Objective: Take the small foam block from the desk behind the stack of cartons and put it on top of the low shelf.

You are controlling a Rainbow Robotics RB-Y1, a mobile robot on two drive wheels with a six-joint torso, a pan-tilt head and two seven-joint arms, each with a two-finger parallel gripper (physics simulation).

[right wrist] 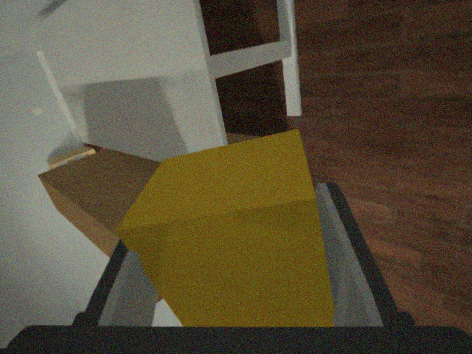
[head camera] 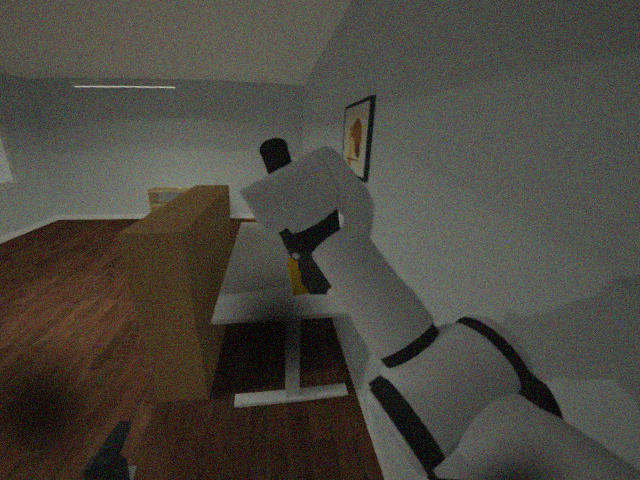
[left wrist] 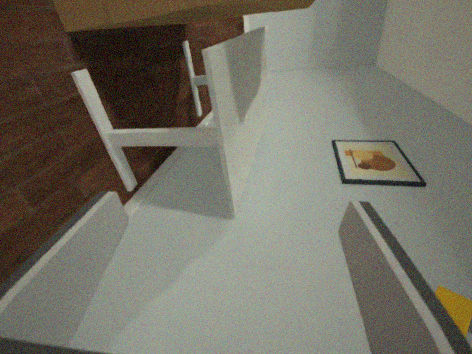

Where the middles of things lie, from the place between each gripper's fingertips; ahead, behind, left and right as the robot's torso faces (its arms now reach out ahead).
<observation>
Right now my left hand is 32 cm to the left of the yellow foam block (right wrist: pixel 230 236), 27 cm below it and 19 cm short of it.
My right gripper is now 20 mm to the right of the yellow foam block, 10 mm below it and 10 mm past it. The rest, counted from my right hand: framed picture (head camera: pixel 359 117) (1280 mm ahead, 280 mm above, 210 mm to the right).
</observation>
